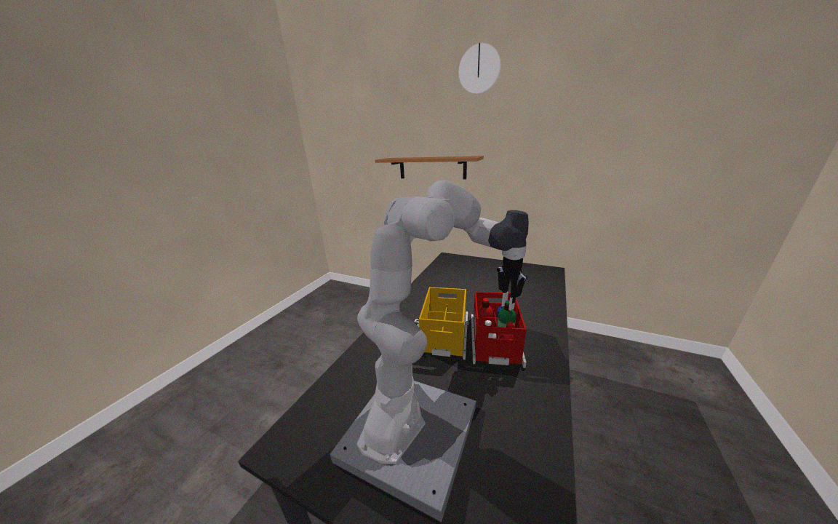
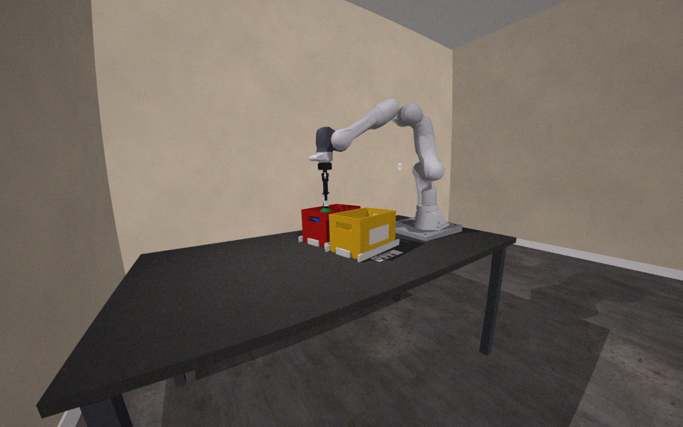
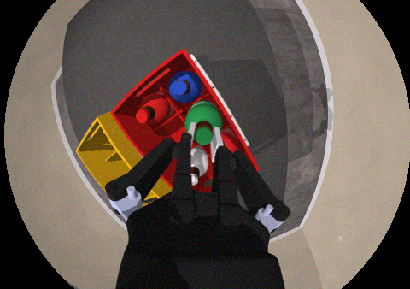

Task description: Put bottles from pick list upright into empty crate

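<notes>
The green-labelled bottle is 80 mm below my hand. Also, from my hand: white-capped bottle (130 mm below, 110 mm behind, 60 mm to the left); then red crate (130 mm below, 40 mm to the left, 10 mm behind); then blue-labelled bottle (130 mm below, 80 mm ahead, 20 mm to the left).
</notes>
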